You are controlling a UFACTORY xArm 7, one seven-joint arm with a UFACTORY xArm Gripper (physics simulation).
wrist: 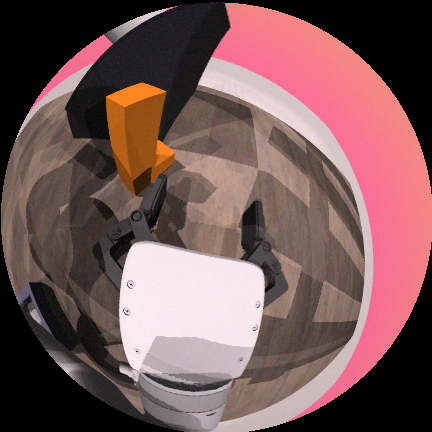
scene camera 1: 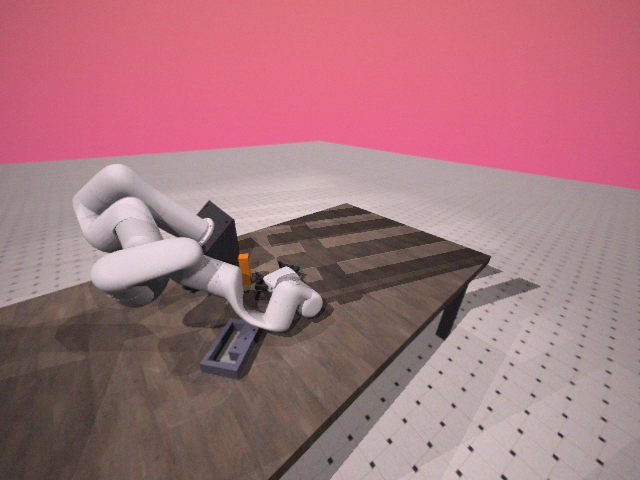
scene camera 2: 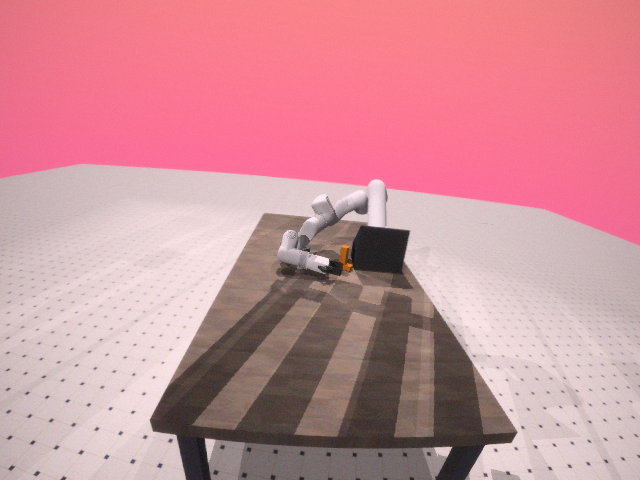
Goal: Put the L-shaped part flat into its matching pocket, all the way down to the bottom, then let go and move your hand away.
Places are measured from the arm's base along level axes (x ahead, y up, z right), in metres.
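Pixels of known places: gripper, fingertip midpoint: [wrist: 208,195] [scene camera 1: 268,269] [scene camera 2: 341,269]; arm's base at its link origin: [wrist: 151,39] [scene camera 1: 201,234] [scene camera 2: 376,236].
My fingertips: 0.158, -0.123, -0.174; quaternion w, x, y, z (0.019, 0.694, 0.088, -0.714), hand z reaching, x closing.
For each thing: its middle in the pictures, then the offset to it from my fingertips, as dx, dy, dz. Level surfaces: height alone.
- orange L-shaped part at the middle of its body: [wrist: 146,138] [scene camera 1: 245,267] [scene camera 2: 346,258] -0.020, +0.026, +0.075
- blue-grey pocket block at the middle of its body: [scene camera 1: 234,346] +0.249, -0.010, +0.206
- wooden table at its surface level: dy -0.028
The orange L-shaped part [scene camera 1: 245,268] [scene camera 2: 344,256] [wrist: 135,130] stands upright on the table, long leg up and short foot low, close in front of the black box. My gripper [scene camera 1: 269,272] [scene camera 2: 336,267] [wrist: 208,195] is open and empty, low over the table beside the part. In the wrist view the left finger's tip is by the part's lower end, and the part lies outside the space between the fingers; whether they touch is unclear. The blue-grey pocket block [scene camera 1: 219,367] lies on the table in scene camera 1, and the arm hides part of its far end.
The black box [scene camera 1: 222,237] [scene camera 2: 381,250] [wrist: 150,70] under the arm's base stands right behind the part. The arm's bent wrist section [scene camera 1: 279,310] hangs low beside the pocket block. The wooden table [scene camera 1: 155,413] [scene camera 2: 330,372] has its long edge on the right in scene camera 1.
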